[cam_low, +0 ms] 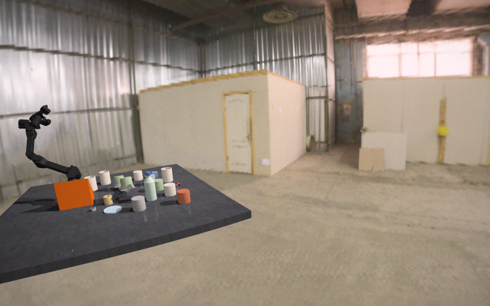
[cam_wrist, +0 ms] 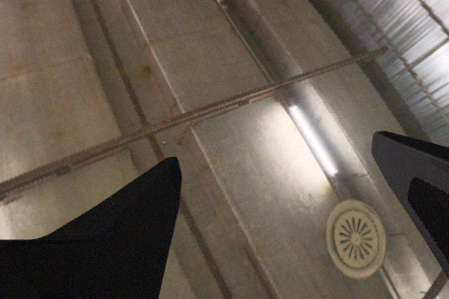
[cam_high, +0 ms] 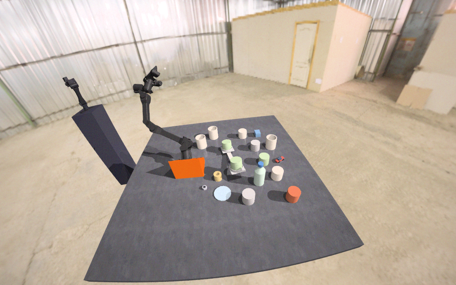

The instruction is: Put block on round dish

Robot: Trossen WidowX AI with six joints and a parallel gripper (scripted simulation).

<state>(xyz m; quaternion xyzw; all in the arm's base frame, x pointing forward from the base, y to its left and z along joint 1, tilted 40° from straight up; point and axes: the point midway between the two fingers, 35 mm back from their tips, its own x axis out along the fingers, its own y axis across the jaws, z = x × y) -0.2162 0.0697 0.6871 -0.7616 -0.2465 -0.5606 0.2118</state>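
The grey block lies 45 cm ahead of my gripper tip, 41 cm to the right of it and 57 cm below it. Round my gripper tip: blue cube (75 cm ahead, 28 cm to the right, 59 cm below); yellow spool (33 cm ahead, 66 cm to the right, 59 cm below); round pale blue dish (34 cm ahead, 78 cm to the right, 61 cm below).
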